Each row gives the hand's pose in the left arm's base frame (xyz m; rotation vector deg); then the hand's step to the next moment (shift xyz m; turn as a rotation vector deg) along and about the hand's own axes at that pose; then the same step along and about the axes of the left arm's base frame.
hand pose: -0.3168 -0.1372 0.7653 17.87 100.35 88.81
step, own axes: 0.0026 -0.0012 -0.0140 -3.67 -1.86 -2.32
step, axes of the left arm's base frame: -0.0108 -0.0090 -0.0025 1.49 -4.46 -0.41
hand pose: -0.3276 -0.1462 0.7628 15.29 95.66 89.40
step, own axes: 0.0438 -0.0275 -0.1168 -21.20 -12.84 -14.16
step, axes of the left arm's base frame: -0.0967 -0.0632 -0.0545 8.83 -26.79 -4.37
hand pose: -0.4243 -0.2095 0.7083 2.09 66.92 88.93
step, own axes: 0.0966 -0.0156 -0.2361 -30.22 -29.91 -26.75
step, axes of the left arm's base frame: -0.1608 -0.0791 -0.1823 17.24 -43.87 -17.36
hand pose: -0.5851 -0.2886 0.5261 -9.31 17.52 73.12
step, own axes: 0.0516 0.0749 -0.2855 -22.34 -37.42 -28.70
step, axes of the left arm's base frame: -0.0969 -0.0134 -0.2832 26.19 -39.38 -22.05
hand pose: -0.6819 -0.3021 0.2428 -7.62 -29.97 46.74
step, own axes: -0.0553 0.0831 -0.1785 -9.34 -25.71 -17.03
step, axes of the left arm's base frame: 0.0020 0.0319 -0.2020 20.07 -22.93 -10.46
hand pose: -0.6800 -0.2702 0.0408 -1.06 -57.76 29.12
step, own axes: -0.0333 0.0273 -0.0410 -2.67 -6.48 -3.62
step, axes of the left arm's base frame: 0.0081 0.0191 -0.0557 4.38 -6.06 -2.52
